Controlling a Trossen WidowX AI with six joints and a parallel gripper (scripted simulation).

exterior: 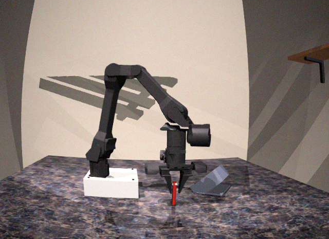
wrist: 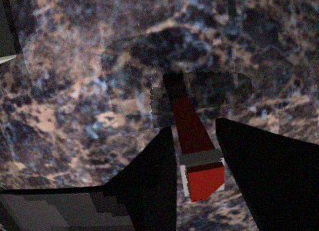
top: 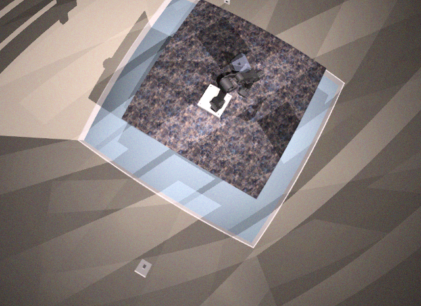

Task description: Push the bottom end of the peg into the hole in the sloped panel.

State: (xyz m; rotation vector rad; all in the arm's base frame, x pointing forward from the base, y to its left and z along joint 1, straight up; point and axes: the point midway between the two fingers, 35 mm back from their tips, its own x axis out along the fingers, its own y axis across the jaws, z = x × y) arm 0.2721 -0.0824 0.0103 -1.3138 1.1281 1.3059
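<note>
Right now my gripper tip is 140 mm short of the grey sloped panel and 160 mm to the right of it. The rest, counted from my gripper tip: red peg: 20 mm above.
</note>
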